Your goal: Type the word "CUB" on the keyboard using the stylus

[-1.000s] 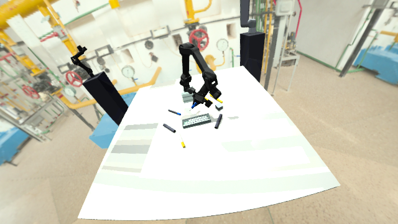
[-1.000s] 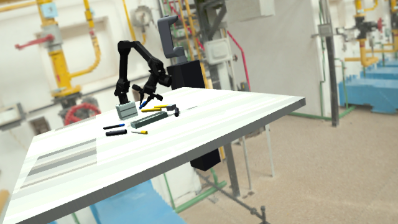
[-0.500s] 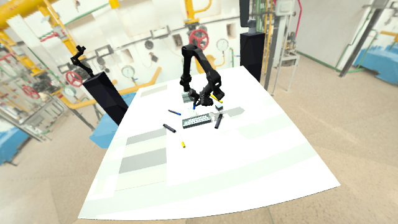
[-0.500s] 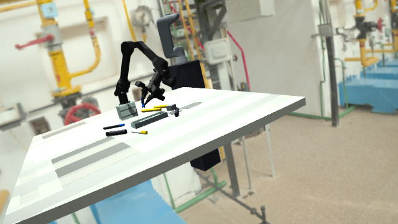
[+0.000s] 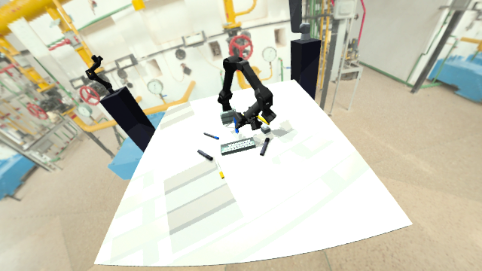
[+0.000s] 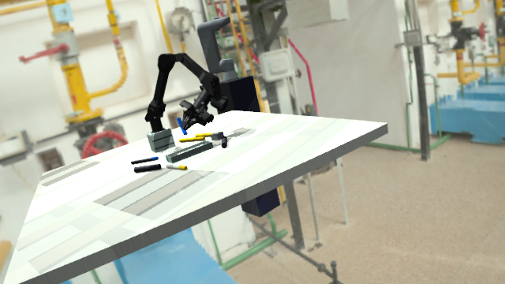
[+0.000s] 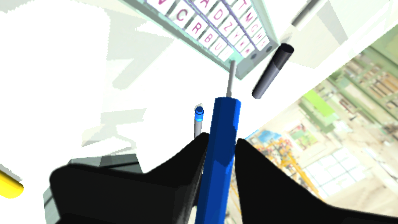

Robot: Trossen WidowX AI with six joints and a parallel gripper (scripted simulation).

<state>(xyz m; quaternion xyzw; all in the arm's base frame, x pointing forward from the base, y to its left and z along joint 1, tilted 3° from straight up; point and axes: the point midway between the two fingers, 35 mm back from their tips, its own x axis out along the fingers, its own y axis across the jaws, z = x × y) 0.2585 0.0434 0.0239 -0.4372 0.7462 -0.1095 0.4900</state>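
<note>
Now: the blue stylus 1 cm ahead of my gripper tip and 1 cm below it. The rest, counted from my gripper tip: grey block: 2 cm behind, 17 cm to the left, 9 cm below; yellow-tipped pin: 18 cm ahead, 15 cm to the right, 9 cm below.
</note>
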